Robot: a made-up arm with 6 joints. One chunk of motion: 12 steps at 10 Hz.
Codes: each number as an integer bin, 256 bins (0 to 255) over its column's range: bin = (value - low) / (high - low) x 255, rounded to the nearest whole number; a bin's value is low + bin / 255 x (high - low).
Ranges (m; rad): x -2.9..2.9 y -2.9..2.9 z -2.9..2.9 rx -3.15..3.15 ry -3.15..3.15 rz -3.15..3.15
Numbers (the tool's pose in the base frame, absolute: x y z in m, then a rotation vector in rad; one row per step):
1: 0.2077 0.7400 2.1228 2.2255 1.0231 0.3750
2: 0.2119 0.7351 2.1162 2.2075 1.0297 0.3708
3: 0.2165 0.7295 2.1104 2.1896 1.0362 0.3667
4: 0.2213 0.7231 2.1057 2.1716 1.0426 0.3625
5: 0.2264 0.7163 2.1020 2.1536 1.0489 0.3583
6: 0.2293 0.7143 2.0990 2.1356 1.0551 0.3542
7: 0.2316 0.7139 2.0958 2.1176 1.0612 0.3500
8: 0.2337 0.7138 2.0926 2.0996 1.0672 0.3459
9: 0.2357 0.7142 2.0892 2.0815 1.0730 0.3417
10: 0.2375 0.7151 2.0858 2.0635 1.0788 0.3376
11: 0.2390 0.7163 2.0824 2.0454 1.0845 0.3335
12: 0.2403 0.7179 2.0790 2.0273 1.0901 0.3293
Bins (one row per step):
1: 137 160 221 218 169 143
2: 137 160 221 217 169 143
3: 137 160 220 216 169 142
4: 137 159 220 215 170 142
5: 137 159 220 215 170 142
6: 138 159 220 214 170 142
7: 138 159 220 213 170 142
8: 138 159 220 212 171 142
9: 138 159 219 212 171 141
10: 138 159 219 211 171 141
11: 138 159 219 210 171 141
12: 138 159 219 210 172 141

